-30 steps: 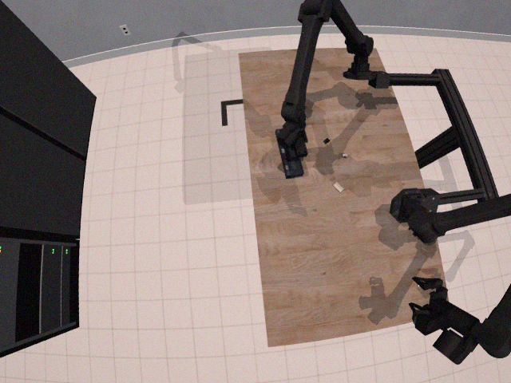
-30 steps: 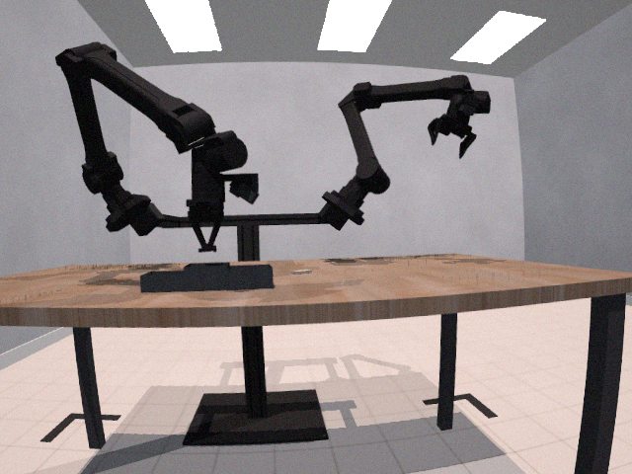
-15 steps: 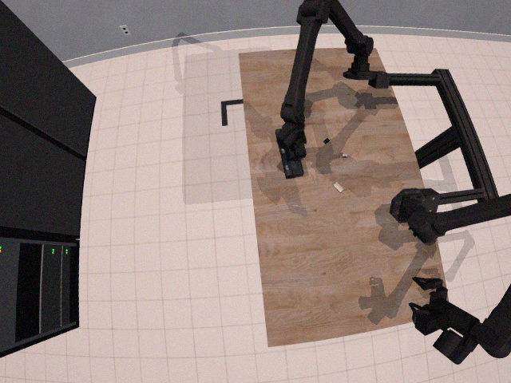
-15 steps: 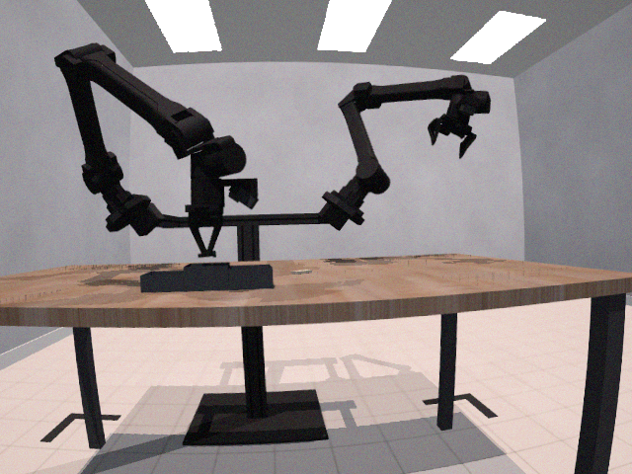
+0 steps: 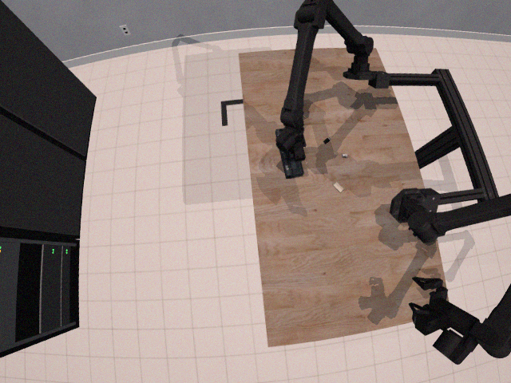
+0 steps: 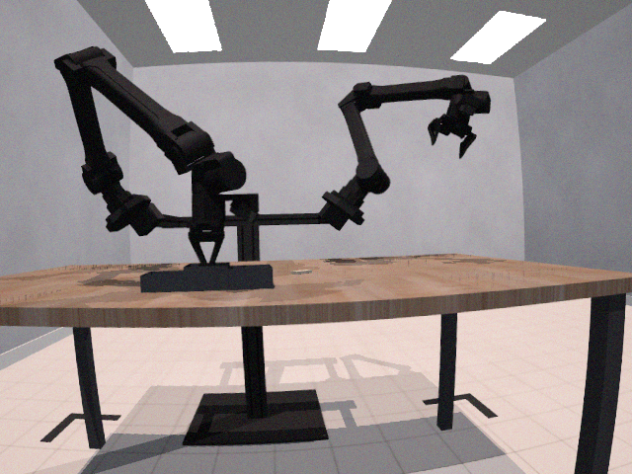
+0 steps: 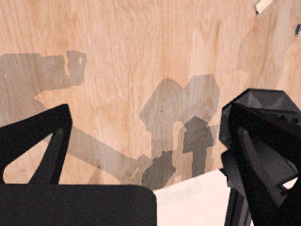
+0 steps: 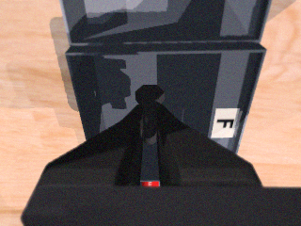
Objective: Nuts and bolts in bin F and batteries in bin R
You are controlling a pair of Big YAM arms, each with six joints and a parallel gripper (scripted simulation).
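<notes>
Now: right hand 10 mm short of the black three-compartment bin row and 20 mm above it. Also, from my right hand: silver piece: 270 mm behind, 60 mm to the left, 30 mm below; then black bolt: 10 mm to the left; then red battery: 80 mm to the right, 30 mm below.
</notes>
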